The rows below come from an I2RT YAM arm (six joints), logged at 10 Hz.
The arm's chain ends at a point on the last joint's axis. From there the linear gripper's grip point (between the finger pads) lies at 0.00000 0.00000 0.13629 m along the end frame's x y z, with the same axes.
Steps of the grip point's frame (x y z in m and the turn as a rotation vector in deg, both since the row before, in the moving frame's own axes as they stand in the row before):
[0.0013, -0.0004, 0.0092, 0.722, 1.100, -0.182]
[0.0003, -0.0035, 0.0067, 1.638, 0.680, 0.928]
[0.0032, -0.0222, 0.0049, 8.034, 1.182, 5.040]
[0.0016, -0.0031, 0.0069, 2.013, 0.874, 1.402]
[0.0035, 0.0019, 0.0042, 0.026, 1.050, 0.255]
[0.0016, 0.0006, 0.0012, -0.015, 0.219, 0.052]
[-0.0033, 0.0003, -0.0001, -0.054, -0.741, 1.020]
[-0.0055, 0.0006, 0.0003, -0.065, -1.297, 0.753]
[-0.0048, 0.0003, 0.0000, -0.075, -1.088, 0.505]
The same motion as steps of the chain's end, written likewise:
[-0.0013, 0.0013, 0.0092, 0.722, 1.100, -0.182]
[-0.0013, 0.0004, 0.0068, 1.638, 0.680, 0.928]
[-0.0004, -0.0033, 0.0063, 8.034, 1.182, 5.040]
[-0.0005, 0.0017, 0.0070, 2.013, 0.874, 1.402]
[0.0010, 0.0020, 0.0042, 0.026, 1.050, 0.255]
[0.0011, 0.0006, 0.0012, -0.015, 0.219, 0.052]
[-0.0015, 0.0002, -0.0001, -0.054, -0.741, 1.020]
[-0.0024, 0.0005, 0.0003, -0.065, -1.297, 0.753]
[-0.0022, 0.0001, 0.0000, -0.075, -1.088, 0.505]

